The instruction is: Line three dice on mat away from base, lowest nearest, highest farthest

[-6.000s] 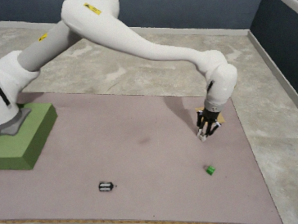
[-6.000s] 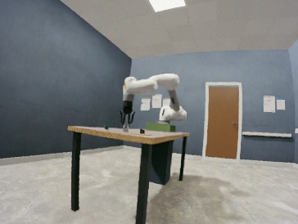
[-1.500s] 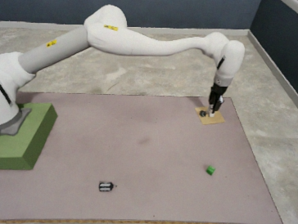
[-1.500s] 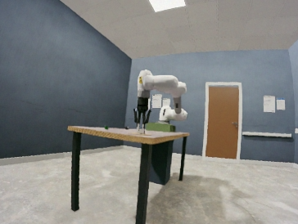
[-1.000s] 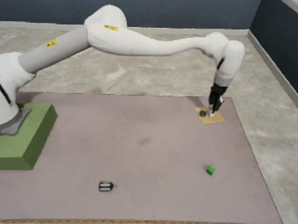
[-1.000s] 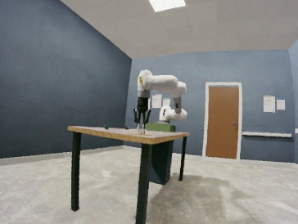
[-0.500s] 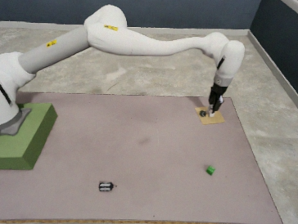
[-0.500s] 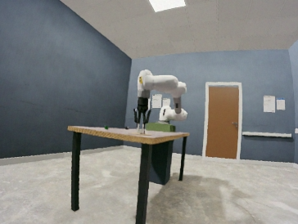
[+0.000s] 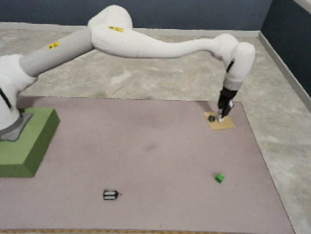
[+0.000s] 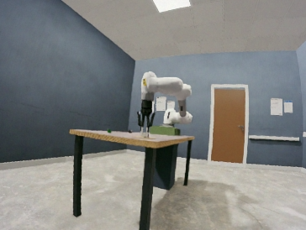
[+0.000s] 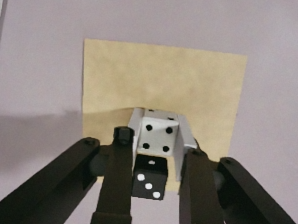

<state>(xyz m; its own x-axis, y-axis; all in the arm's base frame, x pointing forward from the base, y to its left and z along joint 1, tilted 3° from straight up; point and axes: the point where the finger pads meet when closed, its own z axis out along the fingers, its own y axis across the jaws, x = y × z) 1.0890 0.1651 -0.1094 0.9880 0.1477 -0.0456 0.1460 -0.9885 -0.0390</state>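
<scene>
Now: hand 2 cm above the white die. From my hand the other things lie so: mat (4 cm below); then black die (5 cm behind, 1 cm to the right, 2 cm below); then green die (8 cm behind, 38 cm to the right, 3 cm below).
</scene>
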